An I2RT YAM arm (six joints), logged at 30 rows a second.
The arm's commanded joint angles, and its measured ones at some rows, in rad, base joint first. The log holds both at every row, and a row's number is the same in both.
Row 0, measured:
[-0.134 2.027 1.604 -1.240 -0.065 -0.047]
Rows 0 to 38, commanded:
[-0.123 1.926 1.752 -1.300 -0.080 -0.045]
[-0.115 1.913 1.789 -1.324 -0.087 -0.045]
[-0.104 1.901 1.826 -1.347 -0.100 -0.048]
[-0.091 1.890 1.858 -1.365 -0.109 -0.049]
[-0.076 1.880 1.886 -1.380 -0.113 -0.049]
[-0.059 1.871 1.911 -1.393 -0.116 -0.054]
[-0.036 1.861 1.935 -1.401 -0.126 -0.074]
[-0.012 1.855 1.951 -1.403 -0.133 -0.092]
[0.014 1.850 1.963 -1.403 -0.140 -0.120]
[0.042 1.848 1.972 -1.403 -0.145 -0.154]
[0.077 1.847 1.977 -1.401 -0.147 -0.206]
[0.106 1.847 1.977 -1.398 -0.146 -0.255]
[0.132 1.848 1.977 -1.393 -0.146 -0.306]
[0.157 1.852 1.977 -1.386 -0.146 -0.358]
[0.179 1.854 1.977 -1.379 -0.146 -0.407]
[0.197 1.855 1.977 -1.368 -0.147 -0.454]
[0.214 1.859 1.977 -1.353 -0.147 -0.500]
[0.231 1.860 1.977 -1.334 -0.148 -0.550]
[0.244 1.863 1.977 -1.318 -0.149 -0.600]
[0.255 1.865 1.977 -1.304 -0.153 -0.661]
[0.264 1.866 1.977 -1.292 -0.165 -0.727]
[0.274 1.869 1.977 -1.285 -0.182 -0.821]
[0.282 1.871 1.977 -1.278 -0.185 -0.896]
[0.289 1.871 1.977 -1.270 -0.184 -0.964]
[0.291 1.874 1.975 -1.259 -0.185 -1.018]
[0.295 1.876 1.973 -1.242 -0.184 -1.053]
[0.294 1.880 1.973 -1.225 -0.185 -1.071]
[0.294 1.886 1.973 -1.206 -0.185 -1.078]
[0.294 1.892 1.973 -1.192 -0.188 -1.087]
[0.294 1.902 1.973 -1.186 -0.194 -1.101]
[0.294 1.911 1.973 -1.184 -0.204 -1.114]
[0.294 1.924 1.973 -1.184 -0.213 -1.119]
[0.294 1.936 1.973 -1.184 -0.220 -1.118]
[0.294 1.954 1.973 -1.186 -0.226 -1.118]
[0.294 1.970 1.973 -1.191 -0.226 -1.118]
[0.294 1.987 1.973 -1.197 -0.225 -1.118]
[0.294 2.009 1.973 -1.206 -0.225 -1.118]
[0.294 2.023 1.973 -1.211 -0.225 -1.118]
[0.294 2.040 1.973 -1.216 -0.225 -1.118]
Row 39, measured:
[0.289 1.995 1.963 -1.207 -0.186 -1.090]
